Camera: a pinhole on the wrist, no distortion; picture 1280 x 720 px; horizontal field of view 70.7 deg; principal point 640.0 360.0 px. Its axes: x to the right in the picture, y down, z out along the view. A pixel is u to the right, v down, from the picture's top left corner.
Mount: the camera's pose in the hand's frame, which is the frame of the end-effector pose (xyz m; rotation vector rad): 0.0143 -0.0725 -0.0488 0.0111 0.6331 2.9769
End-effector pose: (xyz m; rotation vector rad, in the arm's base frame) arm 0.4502 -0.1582 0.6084 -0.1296 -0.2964 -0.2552
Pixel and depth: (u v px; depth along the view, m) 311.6 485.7 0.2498
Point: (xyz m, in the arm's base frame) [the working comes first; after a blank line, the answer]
In the camera's frame: -0.0909 0.0348 0.2498

0.4943 -0.1624 0.8271
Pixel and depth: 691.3 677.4 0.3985
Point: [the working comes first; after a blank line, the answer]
In the camera's frame: 0.0227 0.1402 0.3985

0.3298 -0.1297 0.9612
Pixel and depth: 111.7 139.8 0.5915
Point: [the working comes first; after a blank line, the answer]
In the camera's frame: -0.3464 -0.1444 0.5915

0.7615 0.0784 1.1182
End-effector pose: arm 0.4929 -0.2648 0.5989 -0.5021 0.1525 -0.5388
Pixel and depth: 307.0 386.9 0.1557
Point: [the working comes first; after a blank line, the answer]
In the camera's frame: -0.0575 0.0046 0.1557

0.5740 -0.2786 0.6912
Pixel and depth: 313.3 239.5 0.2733
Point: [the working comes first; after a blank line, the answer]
In the camera's frame: -0.0990 -0.0365 0.2733

0.6763 -0.2059 0.7298
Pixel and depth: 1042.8 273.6 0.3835
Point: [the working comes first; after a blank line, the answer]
In the camera's frame: 0.1712 -0.0367 0.3835

0.5084 0.0271 0.7814
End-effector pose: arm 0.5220 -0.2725 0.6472 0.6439 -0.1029 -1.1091
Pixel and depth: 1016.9 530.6 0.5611
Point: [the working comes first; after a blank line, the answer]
In the camera's frame: 0.2344 0.1061 0.5611

0.2936 -0.2835 1.1510
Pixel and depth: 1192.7 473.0 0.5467
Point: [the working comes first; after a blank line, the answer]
In the camera's frame: 0.3349 0.0685 0.5467

0.2910 -0.1768 1.1696
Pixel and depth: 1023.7 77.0 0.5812
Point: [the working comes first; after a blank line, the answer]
In the camera's frame: 0.2472 -0.1823 0.5812

0.5557 -0.1763 1.2107
